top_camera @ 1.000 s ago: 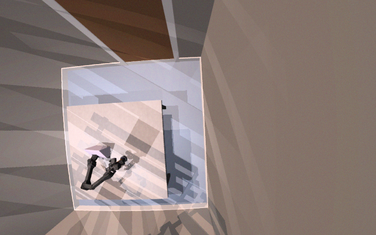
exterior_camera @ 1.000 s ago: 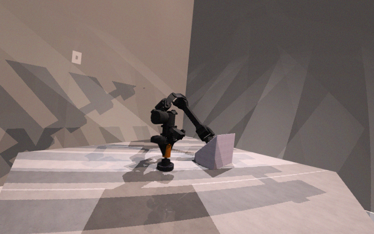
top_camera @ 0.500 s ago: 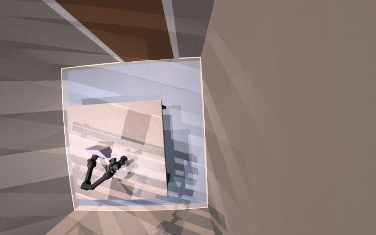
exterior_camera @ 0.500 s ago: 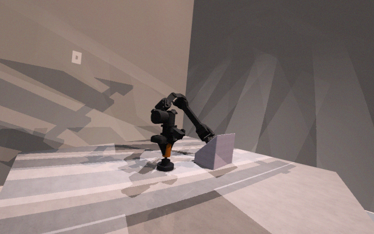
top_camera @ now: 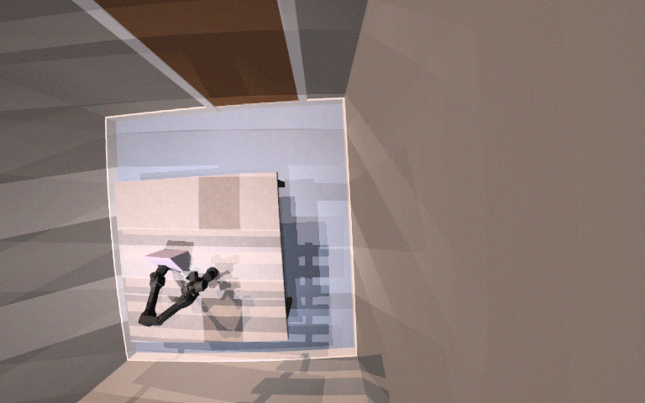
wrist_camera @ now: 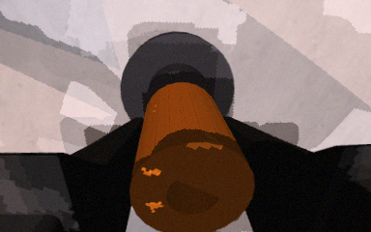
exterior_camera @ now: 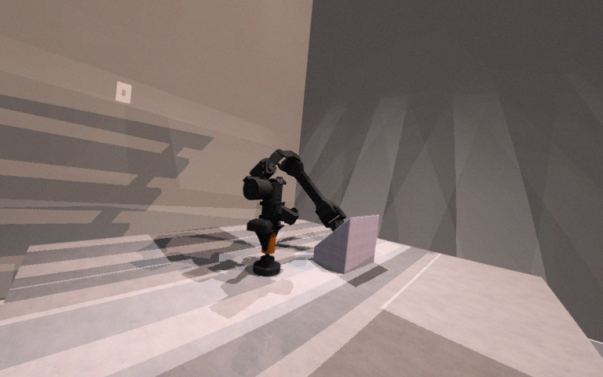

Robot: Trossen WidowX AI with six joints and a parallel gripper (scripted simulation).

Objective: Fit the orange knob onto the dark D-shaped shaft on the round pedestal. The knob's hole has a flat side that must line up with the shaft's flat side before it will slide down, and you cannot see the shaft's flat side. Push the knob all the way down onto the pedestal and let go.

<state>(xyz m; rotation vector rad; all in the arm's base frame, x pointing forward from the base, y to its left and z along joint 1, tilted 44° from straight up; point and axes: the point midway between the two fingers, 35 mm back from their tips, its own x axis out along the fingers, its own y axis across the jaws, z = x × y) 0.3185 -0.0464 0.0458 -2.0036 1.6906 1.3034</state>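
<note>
Right now my gripper tip is 20 mm below the orange knob. The rest, counted from my gripper tip: dark round pedestal (40 mm below).
</note>
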